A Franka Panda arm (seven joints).
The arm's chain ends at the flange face. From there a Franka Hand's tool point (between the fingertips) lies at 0.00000 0.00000 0.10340 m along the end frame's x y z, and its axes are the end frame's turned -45 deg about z.
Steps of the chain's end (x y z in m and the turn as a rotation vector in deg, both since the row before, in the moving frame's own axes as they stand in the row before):
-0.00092, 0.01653, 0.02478, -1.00, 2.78, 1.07
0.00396, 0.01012, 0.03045, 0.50, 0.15, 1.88
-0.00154, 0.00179, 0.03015, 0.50, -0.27, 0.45
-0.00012, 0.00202, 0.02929, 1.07, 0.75, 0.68
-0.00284, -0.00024, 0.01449, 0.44, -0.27, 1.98
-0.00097, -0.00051, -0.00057, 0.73, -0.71, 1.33
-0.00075, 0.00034, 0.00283, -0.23, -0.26, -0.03
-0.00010, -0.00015, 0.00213, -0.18, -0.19, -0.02
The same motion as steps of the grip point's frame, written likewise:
-0.01011, 0.01588, 0.02464, -2.67, 1.26, 1.07
-0.00352, 0.00952, 0.03045, 0.25, 0.46, 1.88
-0.00206, -0.00080, 0.03014, 0.54, 0.16, 0.45
0.00081, 0.00095, 0.02926, 0.23, 1.29, 0.68
-0.00161, -0.00308, 0.01449, 0.50, 0.12, 1.98
-0.00028, -0.00288, -0.00059, 1.02, 0.01, 1.33
-0.00140, -0.00033, 0.00283, 0.02, -0.35, -0.03
-0.00044, -0.00019, 0.00213, 0.01, -0.26, -0.02

